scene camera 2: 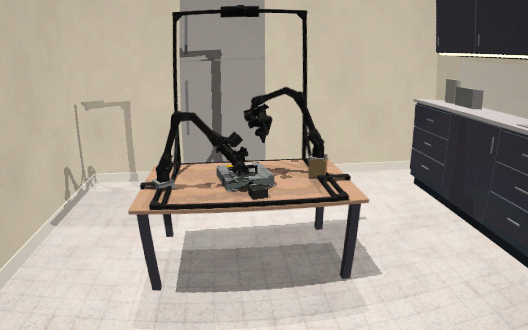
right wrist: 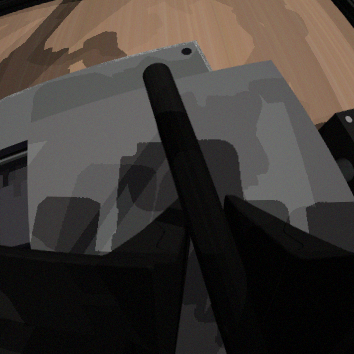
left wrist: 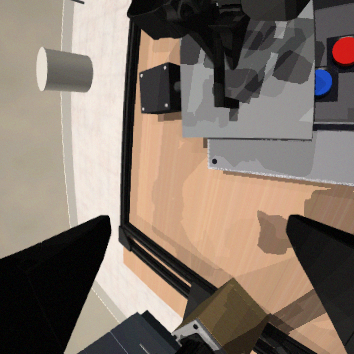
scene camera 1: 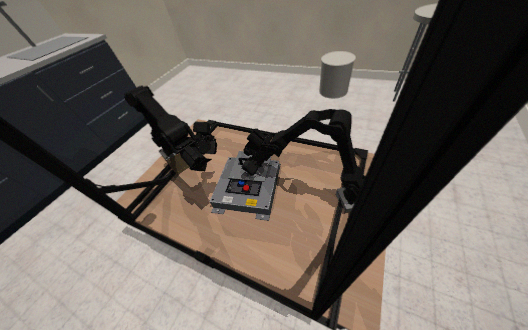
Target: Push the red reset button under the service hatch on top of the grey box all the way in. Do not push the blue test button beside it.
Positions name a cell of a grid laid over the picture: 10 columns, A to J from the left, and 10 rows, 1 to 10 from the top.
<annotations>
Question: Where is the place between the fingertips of my right gripper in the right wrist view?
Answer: F6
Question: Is my left gripper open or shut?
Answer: Open.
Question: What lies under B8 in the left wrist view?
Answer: My left gripper.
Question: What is my left gripper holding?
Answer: Nothing.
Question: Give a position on a grey box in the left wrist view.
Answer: At I5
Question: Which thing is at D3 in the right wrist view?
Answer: A grey box.
</annotations>
